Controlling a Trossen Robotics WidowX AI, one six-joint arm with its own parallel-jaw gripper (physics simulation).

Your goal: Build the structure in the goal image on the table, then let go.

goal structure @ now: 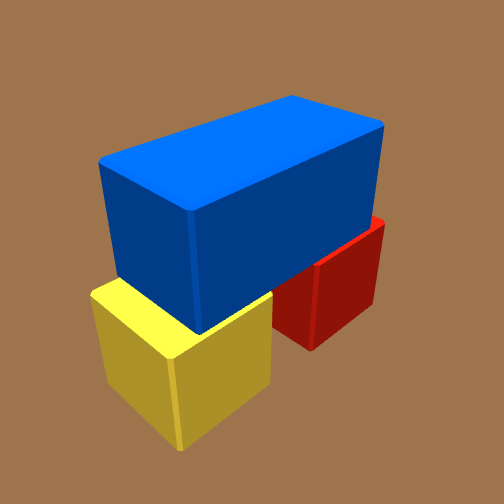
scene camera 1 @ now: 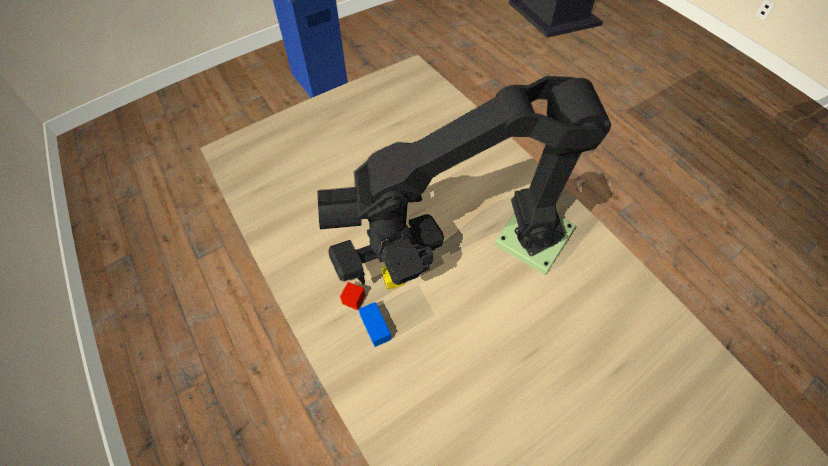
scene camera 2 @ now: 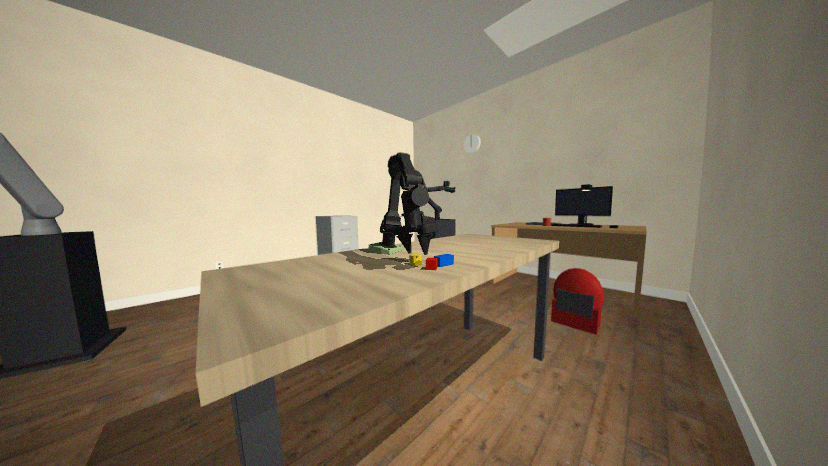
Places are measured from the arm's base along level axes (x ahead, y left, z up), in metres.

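Where they show: gripper, fingertip midpoint: (scene camera 1: 386,273) (scene camera 2: 417,254); arm's base, link origin: (scene camera 1: 535,236) (scene camera 2: 387,245).
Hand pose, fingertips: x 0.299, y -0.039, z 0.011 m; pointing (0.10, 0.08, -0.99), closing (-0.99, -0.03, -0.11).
Things, the pixels of their top centre, and the offset from my fingertips. Level surfaces: height alone.
- yellow cube, top centre: (scene camera 1: 392,272) (scene camera 2: 415,255) dy -0.001, dx -0.012, dz -0.005 m
- red cube, top centre: (scene camera 1: 351,292) (scene camera 2: 431,258) dy +0.007, dx +0.070, dz -0.005 m
- blue oblong block, top centre: (scene camera 1: 374,321) (scene camera 2: 443,255) dy +0.073, dx +0.053, dz -0.005 m
- wooden table, surface height: dz -0.038 m
A yellow cube (scene camera 1: 392,281) (scene camera 2: 415,259) lies on the table, partly hidden by the gripper body in scene camera 1. A red cube (scene camera 1: 352,295) (scene camera 2: 431,263) lies nearer the table's long edge. A blue oblong block (scene camera 1: 375,324) (scene camera 2: 444,260) lies flat beside the red cube, with their corners very close; I cannot tell if they touch. My gripper (scene camera 1: 394,272) (scene camera 2: 418,252) is open and empty, pointing down, its fingertips a little above the yellow cube's top in scene camera 2. In scene camera 1 one fingertip is hidden behind the gripper body.
The arm stands on a green base plate (scene camera 1: 535,263) (scene camera 2: 377,248) on the wooden table (scene camera 1: 521,358) (scene camera 2: 289,301). A blue cabinet (scene camera 1: 315,52) stands beyond the table's short end. A desk (scene camera 2: 608,246) and a red backpack-like object (scene camera 2: 577,301) stand apart from the table.
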